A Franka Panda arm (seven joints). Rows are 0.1 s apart.
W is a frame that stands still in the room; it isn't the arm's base.
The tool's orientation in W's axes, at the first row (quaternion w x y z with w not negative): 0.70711, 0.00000, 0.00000, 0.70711
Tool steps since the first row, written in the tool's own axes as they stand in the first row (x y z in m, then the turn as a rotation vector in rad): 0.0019, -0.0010, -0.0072, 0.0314, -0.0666, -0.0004; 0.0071, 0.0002, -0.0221, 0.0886, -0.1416, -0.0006; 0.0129, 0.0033, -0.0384, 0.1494, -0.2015, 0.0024; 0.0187, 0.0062, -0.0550, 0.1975, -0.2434, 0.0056; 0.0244, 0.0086, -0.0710, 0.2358, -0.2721, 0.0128; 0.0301, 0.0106, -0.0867, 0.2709, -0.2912, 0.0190
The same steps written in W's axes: 0.0010, 0.0019, -0.0072, 0.0666, 0.0314, -0.0004; -0.0002, 0.0071, -0.0221, 0.1416, 0.0886, -0.0006; -0.0033, 0.0129, -0.0384, 0.2015, 0.1494, 0.0024; -0.0062, 0.0187, -0.0550, 0.2434, 0.1975, 0.0056; -0.0086, 0.0244, -0.0710, 0.2721, 0.2358, 0.0128; -0.0106, 0.0301, -0.0867, 0.2912, 0.2709, 0.0190
